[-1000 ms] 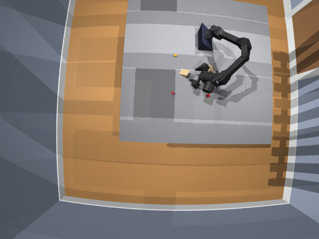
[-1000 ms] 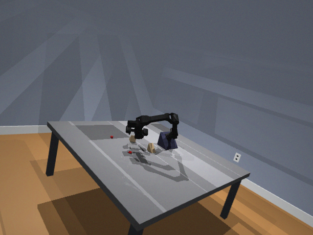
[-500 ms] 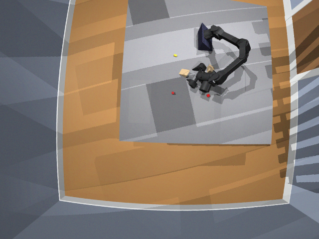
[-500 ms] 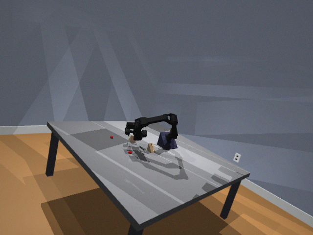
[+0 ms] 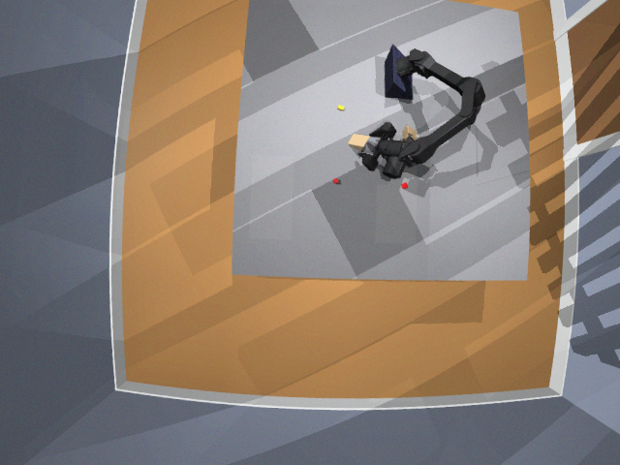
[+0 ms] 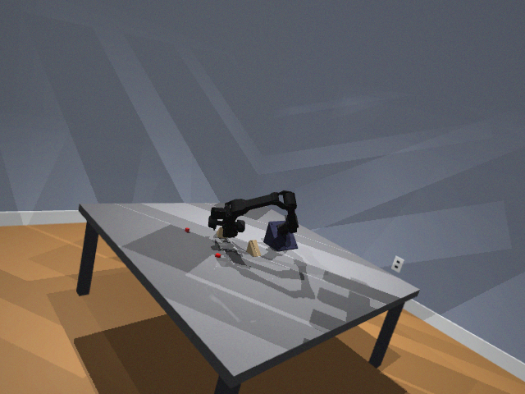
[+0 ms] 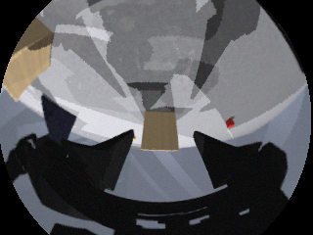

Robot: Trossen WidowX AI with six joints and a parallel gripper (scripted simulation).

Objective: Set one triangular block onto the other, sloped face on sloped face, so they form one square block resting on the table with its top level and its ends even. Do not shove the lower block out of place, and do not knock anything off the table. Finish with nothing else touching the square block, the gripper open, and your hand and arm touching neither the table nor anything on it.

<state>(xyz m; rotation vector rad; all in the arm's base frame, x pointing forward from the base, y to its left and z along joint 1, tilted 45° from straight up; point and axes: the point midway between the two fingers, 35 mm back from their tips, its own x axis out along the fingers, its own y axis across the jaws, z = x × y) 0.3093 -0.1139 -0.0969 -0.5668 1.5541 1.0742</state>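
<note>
The small orange piece lies 170 mm behind my gripper tip, 70 mm to the right of it and 30 mm below it.
</note>
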